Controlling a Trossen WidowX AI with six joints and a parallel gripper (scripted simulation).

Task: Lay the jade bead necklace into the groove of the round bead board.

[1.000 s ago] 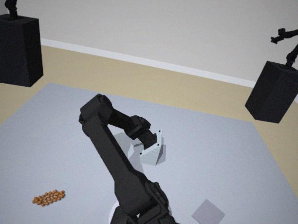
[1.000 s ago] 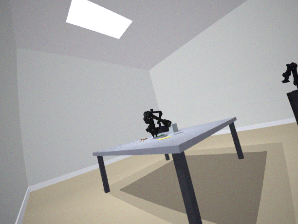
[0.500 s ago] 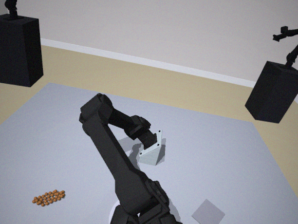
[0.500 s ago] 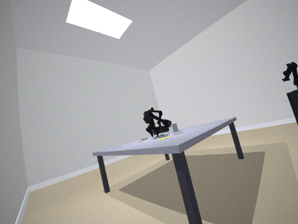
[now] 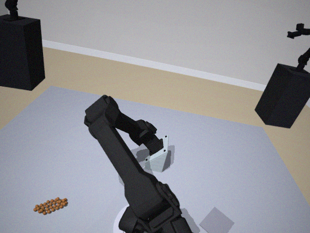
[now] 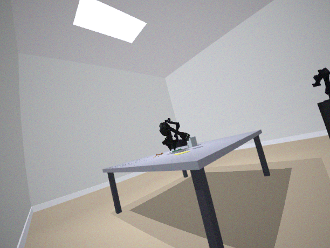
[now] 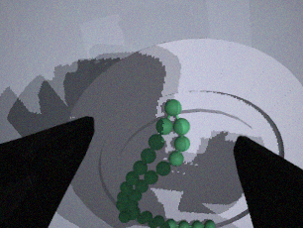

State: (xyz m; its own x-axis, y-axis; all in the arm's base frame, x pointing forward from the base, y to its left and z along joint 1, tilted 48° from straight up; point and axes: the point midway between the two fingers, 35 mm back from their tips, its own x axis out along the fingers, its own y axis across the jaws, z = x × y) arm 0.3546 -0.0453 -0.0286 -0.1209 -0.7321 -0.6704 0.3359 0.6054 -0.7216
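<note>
My gripper tip is now 50 mm past the round bead board, 20 mm above it and 10 mm to the left of it. Round my gripper tip: yellow strip 210 mm to the left, 140 mm ahead, 20 mm below; then flat grey square 220 mm to the left, 100 mm behind, 20 mm below.
</note>
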